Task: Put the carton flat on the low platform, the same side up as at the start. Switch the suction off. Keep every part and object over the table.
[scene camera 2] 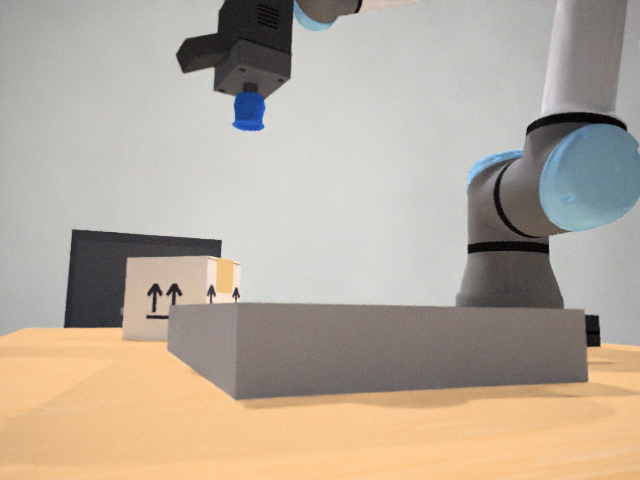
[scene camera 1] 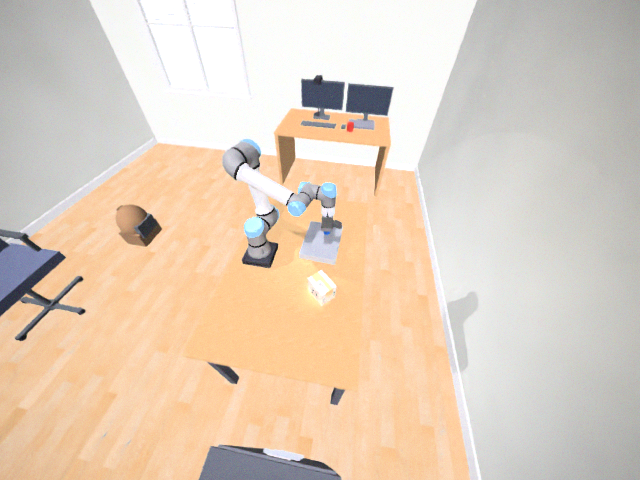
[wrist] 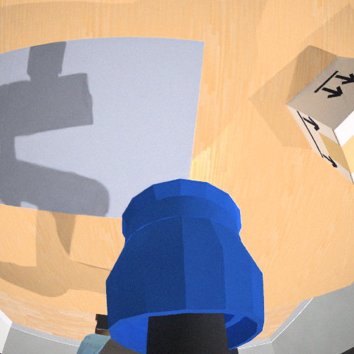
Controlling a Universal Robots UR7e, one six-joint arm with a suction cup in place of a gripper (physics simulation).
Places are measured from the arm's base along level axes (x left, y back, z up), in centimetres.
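Where they show: end effector, tool point: [scene camera 2: 248,125] [scene camera 1: 326,232]; arm's base, origin of the base link: [scene camera 1: 259,249].
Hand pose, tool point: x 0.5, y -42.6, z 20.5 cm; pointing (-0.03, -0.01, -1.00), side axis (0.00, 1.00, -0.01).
Note:
Things, the pixels of their centre, and the offset from my tool point. Level surfaces: height alone.
- white carton, body centre: [scene camera 2: 184,298] [scene camera 1: 321,287] dx -25.2, dy +0.4, dz -19.3 cm
- low grey platform, body centre: [scene camera 2: 329,334] [scene camera 1: 322,241] dx +13.4, dy +3.0, dz -22.8 cm
- wooden table, its level: dz -25.2 cm
The white carton [scene camera 1: 322,290] [scene camera 2: 142,289] [wrist: 322,107] stands upright on the table, apart from the platform, with its printed arrows pointing up in scene camera 2 and tape on its top. The low grey platform [scene camera 1: 316,250] [scene camera 2: 408,351] [wrist: 145,100] lies on the table beside my arm's base; the platform's top bears nothing but shadows of the arm in the wrist view. My blue suction cup [scene camera 1: 326,233] [scene camera 2: 248,126] [wrist: 181,192] points down, high above the platform's level and away from the carton. It is open, with nothing on it.
The arm's base [scene camera 1: 260,253] stands on the wooden table [scene camera 1: 268,320] to the left of the platform in scene camera 1. A desk [scene camera 1: 330,135] with two monitors stands behind the table. A chair [scene camera 1: 25,268] and a brown bag [scene camera 1: 131,221] are on the floor at the left.

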